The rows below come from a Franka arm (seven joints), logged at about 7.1 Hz.
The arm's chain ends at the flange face. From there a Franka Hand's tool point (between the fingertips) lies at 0.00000 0.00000 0.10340 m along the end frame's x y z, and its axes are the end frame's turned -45 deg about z.
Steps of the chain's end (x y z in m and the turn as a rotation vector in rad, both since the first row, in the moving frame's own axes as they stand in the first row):
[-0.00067, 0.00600, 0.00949, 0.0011, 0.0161, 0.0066]
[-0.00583, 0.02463, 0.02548, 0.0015, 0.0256, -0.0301]
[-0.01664, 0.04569, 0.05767, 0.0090, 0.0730, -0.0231]
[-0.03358, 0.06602, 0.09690, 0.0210, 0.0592, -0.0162]
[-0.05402, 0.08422, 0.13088, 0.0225, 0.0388, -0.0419]
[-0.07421, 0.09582, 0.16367, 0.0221, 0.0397, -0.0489]
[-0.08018, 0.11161, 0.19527, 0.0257, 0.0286, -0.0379]
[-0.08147, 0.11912, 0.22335, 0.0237, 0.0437, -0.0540]
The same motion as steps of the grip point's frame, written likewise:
[-0.00346, 0.00487, 0.00948, -0.0106, 0.0122, 0.0066]
[-0.01953, 0.01503, 0.02545, -0.0170, 0.0192, -0.0301]
[-0.03803, 0.02515, 0.05739, -0.0453, 0.0580, -0.0231]
[-0.06455, 0.02568, 0.09670, -0.0270, 0.0567, -0.0162]
[-0.09325, 0.02245, 0.13078, -0.0115, 0.0433, -0.0419]
[-0.11568, 0.01646, 0.16356, -0.0124, 0.0437, -0.0489]
[-0.13164, 0.02236, 0.19519, -0.0021, 0.0384, -0.0379]
[-0.13688, 0.02795, 0.22322, -0.0141, 0.0477, -0.0540]

